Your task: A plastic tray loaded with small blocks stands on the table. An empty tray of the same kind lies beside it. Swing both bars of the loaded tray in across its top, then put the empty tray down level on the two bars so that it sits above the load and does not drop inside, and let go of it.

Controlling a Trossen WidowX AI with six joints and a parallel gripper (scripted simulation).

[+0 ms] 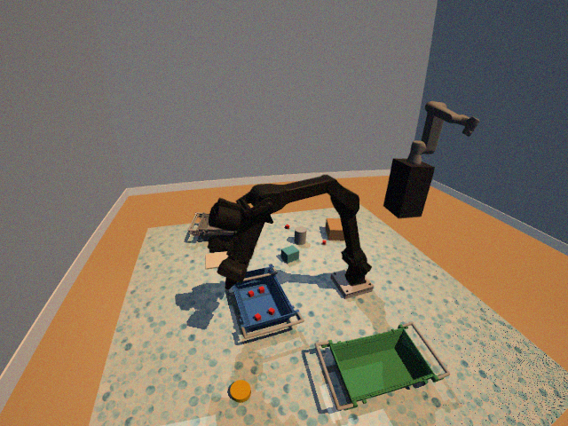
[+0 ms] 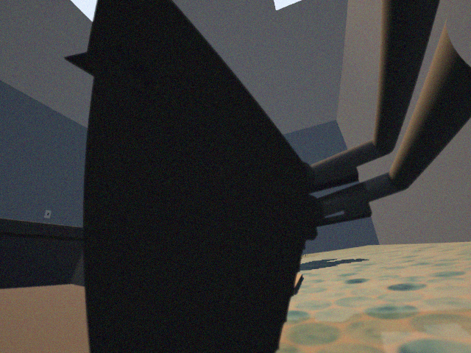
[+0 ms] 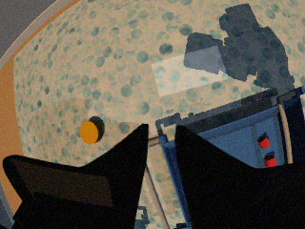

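My gripper tip is 37 cm past the green tray, 21 cm to the right of it and 14 cm above it. The rest, counted from my gripper tip: orange disc (1 cm behind, 20 cm to the left, 18 cm below); tan card (4 cm ahead, 37 cm to the right, 19 cm below); teal cube (25 cm behind, 34 cm to the right, 17 cm below).
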